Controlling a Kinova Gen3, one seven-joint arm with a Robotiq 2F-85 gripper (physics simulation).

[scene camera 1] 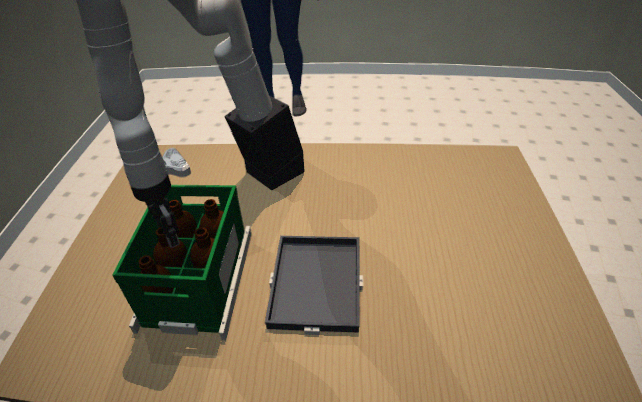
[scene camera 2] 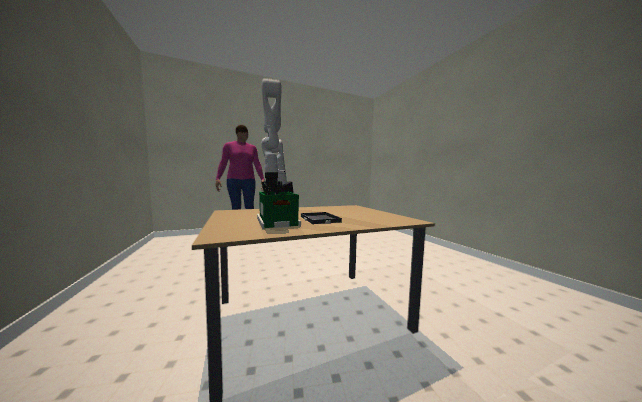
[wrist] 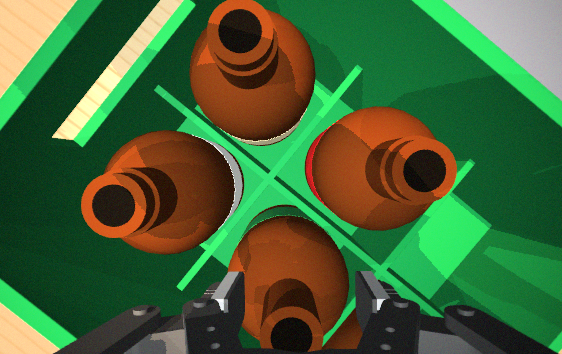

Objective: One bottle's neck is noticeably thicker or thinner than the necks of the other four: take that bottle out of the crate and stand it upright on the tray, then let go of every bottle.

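Where they show: gripper, fingertip midpoint: [scene camera 1: 169, 238] [wrist: 299, 291]; arm's base at its link origin: [scene camera 1: 255, 110].
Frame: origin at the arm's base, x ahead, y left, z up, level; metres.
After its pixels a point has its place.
Note:
The green crate [scene camera 1: 175, 311] {x 0.504, y -0.199, z -0.156 m} [scene camera 2: 267, 215] {x 0.487, y -0.281, z -0.157 m} [wrist: 490, 54] {x 0.377, y -0.088, z -0.049 m} holds several upright brown bottles. My gripper [scene camera 1: 167, 237] {x 0.364, y -0.206, z -0.085 m} [wrist: 299, 291] {x 0.364, y -0.206, z -0.085 m} is open inside the crate top, fingers on either side of the middle-left bottle [scene camera 1: 167, 257] {x 0.395, y -0.215, z -0.110 m} [wrist: 290, 255] {x 0.355, y -0.197, z -0.102 m}, holding nothing. The red-labelled bottle [scene camera 1: 200, 254] {x 0.404, y -0.141, z -0.104 m} [wrist: 380, 170] {x 0.367, y -0.140, z -0.072 m} stands to its right; the cream-banded bottle [scene camera 1: 211, 219] {x 0.306, y -0.121, z -0.097 m} [wrist: 250, 105] {x 0.301, y -0.138, z -0.101 m} and grey-banded bottle [scene camera 1: 185, 224] {x 0.299, y -0.184, z -0.109 m} [wrist: 175, 200] {x 0.291, y -0.197, z -0.094 m} are at the far end. The near-left bottle [scene camera 1: 148, 266] {x 0.455, y -0.235, z -0.069 m} [wrist: 345, 337] {x 0.409, y -0.230, z -0.123 m} is mostly hidden. I cannot tell whose neck differs. The tray [scene camera 1: 312, 328] [scene camera 2: 321, 217] holds no bottle.
A light rail [scene camera 1: 236, 282] {x 0.410, y -0.082, z -0.200 m} and a grey block [scene camera 1: 177, 327] {x 0.513, y -0.206, z -0.199 m} border the crate on the table [scene camera 1: 450, 250] {x 0.381, y 0.432, z -0.225 m} [scene camera 2: 370, 215] {x 0.479, y 0.509, z -0.225 m}. The black arm base [scene camera 1: 272, 152] {x 0.057, y 0.032, z -0.102 m} stands behind. A pale object [scene camera 1: 176, 162] lies near it. A person [scene camera 1: 287, 50] [scene camera 2: 241, 162] stands beyond the table.

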